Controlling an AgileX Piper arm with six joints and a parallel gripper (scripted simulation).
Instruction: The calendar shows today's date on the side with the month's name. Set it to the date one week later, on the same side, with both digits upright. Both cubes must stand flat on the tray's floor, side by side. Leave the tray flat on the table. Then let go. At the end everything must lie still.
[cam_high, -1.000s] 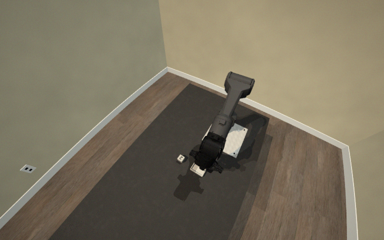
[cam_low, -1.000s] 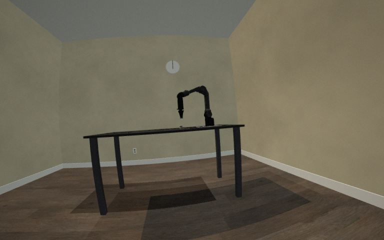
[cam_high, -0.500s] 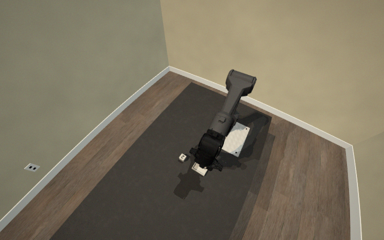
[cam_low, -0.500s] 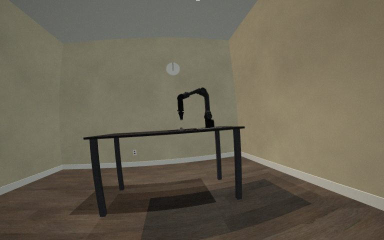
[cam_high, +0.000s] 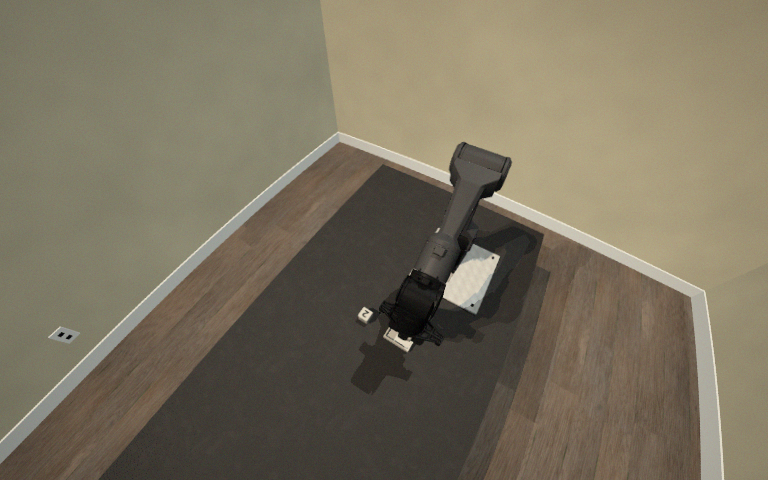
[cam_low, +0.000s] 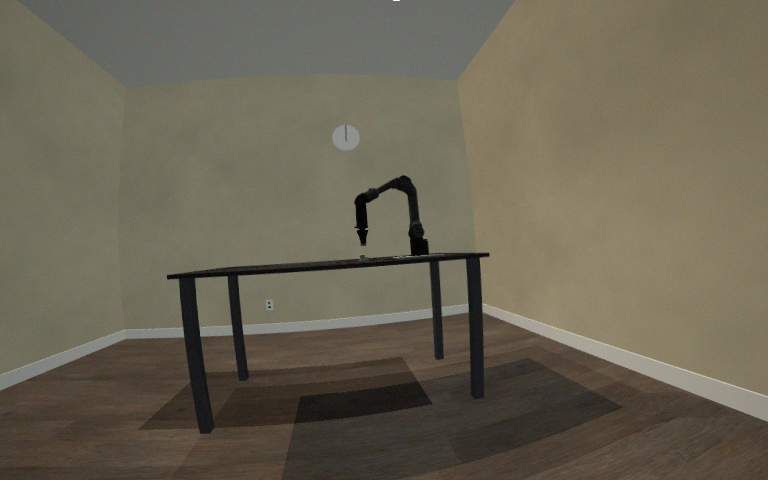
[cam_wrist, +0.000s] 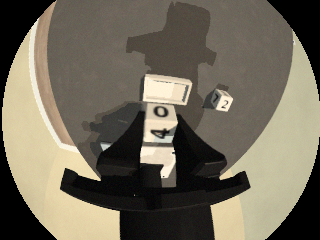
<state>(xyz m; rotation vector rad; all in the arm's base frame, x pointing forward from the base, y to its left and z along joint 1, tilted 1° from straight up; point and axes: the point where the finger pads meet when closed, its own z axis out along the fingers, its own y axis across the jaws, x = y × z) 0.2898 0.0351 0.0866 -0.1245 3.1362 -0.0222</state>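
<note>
Now: hand 2 cm to the left of the white tray and 8 cm above it.
</note>
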